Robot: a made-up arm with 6 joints. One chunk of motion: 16 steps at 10 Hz.
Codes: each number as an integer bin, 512 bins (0 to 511) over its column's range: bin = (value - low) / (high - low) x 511, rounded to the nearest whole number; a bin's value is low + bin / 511 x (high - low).
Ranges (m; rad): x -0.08..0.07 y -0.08..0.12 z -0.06..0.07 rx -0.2..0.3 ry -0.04..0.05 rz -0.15..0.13
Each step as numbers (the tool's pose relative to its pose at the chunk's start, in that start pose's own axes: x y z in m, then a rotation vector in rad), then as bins.
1 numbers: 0.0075 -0.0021 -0.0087 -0.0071 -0.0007 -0.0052
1 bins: 298 199 202 197 223 264
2 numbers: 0.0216 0.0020 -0.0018 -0.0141 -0.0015 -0.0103
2 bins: 346 210 229 190 219 255
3 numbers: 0.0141 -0.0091 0.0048 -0.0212 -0.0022 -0.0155
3 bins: 321 181 255 183 215 245
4 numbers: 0.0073 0.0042 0.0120 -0.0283 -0.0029 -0.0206
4 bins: 297 215 283 175 211 236
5 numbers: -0.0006 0.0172 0.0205 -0.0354 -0.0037 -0.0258
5 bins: 270 248 316 168 206 227
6 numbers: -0.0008 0.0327 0.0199 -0.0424 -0.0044 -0.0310
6 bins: 270 288 314 161 202 217
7 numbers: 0.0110 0.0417 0.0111 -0.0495 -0.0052 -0.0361
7 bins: 310 311 279 154 198 208
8 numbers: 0.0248 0.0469 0.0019 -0.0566 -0.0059 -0.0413
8 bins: 357 324 243 147 194 198
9 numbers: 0.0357 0.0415 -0.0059 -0.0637 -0.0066 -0.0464
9 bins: 394 310 213 139 190 189
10 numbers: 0.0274 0.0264 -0.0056 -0.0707 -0.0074 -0.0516
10 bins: 366 272 214 132 185 180
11 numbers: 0.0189 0.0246 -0.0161 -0.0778 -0.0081 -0.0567
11 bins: 337 267 173 125 181 170
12 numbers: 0.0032 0.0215 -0.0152 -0.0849 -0.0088 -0.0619
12 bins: 283 259 176 118 177 161
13 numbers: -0.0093 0.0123 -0.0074 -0.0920 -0.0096 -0.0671
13 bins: 241 236 207 110 173 151
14 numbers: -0.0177 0.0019 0.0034 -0.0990 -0.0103 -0.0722
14 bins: 212 209 249 103 169 142
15 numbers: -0.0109 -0.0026 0.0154 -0.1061 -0.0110 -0.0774
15 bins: 235 198 296 96 165 132
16 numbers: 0.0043 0.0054 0.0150 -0.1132 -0.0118 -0.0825
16 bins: 287 218 295 89 160 123
